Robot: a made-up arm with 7 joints.
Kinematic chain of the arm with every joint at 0, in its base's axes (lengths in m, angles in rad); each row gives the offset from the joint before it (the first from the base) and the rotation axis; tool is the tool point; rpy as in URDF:
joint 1: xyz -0.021 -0.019 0.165 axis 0 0.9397 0.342
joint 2: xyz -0.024 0.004 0 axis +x
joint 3: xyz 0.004 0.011 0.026 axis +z
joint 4: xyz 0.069 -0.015 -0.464 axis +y
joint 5: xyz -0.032 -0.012 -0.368 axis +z
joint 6: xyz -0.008 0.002 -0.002 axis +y
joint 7: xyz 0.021 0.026 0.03 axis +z
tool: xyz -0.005 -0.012 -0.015 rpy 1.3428 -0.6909 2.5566
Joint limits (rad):
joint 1: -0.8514..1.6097
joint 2: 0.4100..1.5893
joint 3: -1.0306..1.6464
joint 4: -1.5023..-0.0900
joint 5: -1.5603..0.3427
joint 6: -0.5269..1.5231
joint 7: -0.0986..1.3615
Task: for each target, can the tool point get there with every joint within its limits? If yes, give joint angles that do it. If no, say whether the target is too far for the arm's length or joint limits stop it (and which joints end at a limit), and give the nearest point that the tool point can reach.
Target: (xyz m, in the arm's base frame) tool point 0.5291 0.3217 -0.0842
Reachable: yes | joints -0.3737 1.0241 -0.3372 -1.2862 -0.2647 0.9900 0.7646
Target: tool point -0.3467 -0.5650 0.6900
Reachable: no: joint limits stop it (at a limit: joint 1, joint 2, joint 3, joint 4, joint 5, joint 7) | nearest point -0.5230 -0.2922 -0.0774 | short by 0.833 m
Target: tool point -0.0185 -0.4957 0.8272
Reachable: no: joint limits stop it (at a limit: joint 1, joint 2, joint 4, joint 7) | nearest point 0.1430 0.3631 0.6542 | short by 0.891 m
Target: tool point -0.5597 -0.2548 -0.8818
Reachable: no: too far | nearest point -0.4012 -0.0563 -0.5268 | short by 0.437 m
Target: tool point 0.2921 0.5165 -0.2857
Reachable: yes | joints -0.0506 0.6123 0.6054 -0.8556 -1.2351 0.5641 0.4655
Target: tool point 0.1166 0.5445 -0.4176
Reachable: yes | joints -0.0159 0.8142 -0.1251 -0.2520 -1.2158 1.1780 0.0352
